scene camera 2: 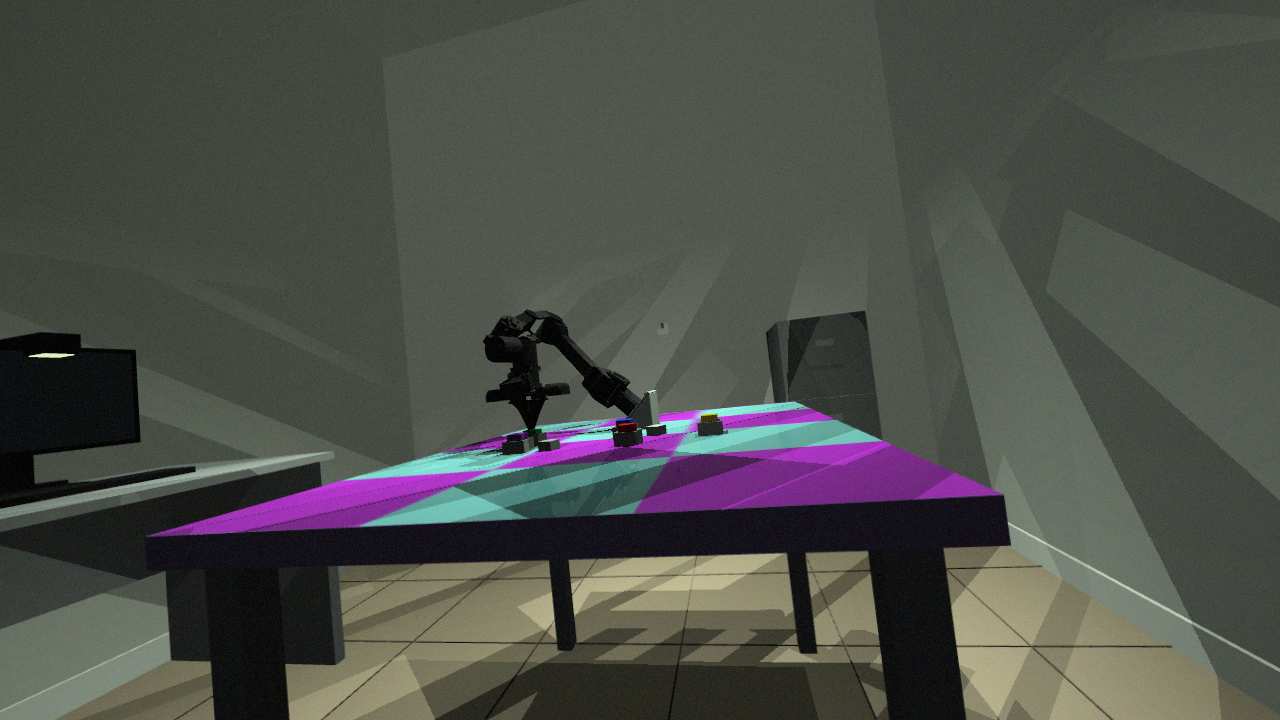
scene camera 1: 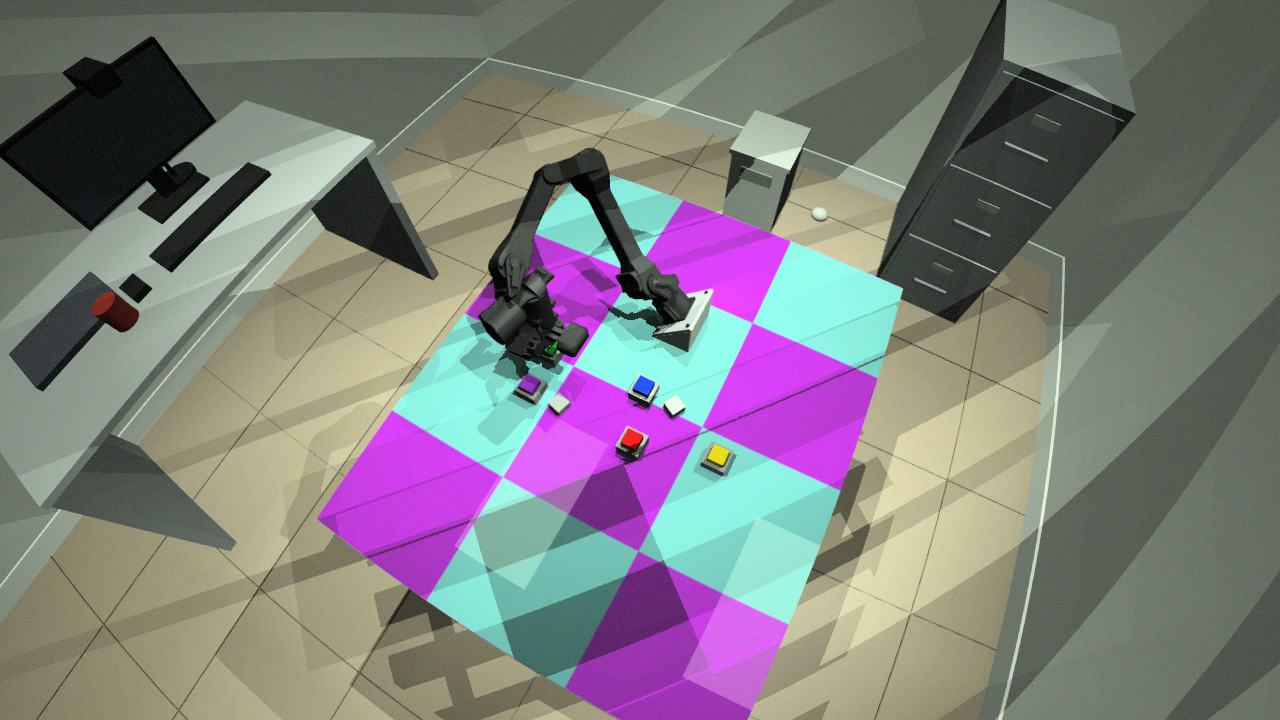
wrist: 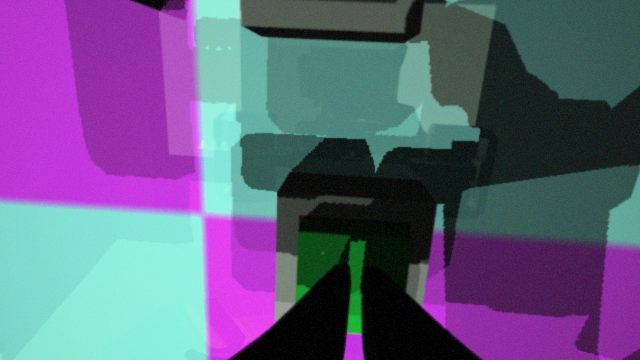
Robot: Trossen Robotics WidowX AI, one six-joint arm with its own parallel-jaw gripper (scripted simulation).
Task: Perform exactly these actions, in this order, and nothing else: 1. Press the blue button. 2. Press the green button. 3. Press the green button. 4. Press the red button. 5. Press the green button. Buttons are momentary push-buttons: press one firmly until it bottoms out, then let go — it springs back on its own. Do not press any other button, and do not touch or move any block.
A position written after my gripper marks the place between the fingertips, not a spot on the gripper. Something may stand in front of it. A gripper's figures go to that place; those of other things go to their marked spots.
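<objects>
My gripper (wrist: 355,280) is 11 cm from the lens; a green button (wrist: 322,244) is 10 cm from the lens.
</objects>
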